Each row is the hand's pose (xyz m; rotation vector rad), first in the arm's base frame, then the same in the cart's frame.
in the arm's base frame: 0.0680 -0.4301 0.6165 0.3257 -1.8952 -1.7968
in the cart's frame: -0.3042 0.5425 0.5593 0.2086 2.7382 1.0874
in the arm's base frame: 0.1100 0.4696 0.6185 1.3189 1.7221 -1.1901
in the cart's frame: 0.3426 1.0158 0.1484 1.5108 0.4216 -1.5375
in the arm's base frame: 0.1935 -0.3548 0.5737 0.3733 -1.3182 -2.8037
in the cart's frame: -0.1572 0.5029 0.5677 -0.4008 1.9060 1.5593
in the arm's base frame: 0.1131 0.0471 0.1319 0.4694 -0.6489 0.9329
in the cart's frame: 0.1174 0.4223 0.0374 -0.6179 -0.7175 0.5739
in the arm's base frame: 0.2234 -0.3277 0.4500 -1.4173 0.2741 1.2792
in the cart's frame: -0.1013 0.4138 0.4912 -1.9595 0.9029 0.2911
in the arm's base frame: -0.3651 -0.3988 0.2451 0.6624 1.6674 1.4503
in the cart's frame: -0.5455 0.4494 0.0498 0.3611 1.3170 0.3905
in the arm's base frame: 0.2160 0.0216 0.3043 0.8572 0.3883 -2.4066
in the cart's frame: 0.1516 0.4974 0.2222 1.1958 -1.0565 -2.4738
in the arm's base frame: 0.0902 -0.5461 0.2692 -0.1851 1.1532 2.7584
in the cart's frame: -0.3234 0.2118 0.4016 -0.3760 1.6713 1.5357
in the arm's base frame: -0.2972 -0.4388 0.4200 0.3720 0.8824 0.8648
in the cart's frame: -0.5467 0.5320 0.2229 -0.1929 0.5599 -0.0393
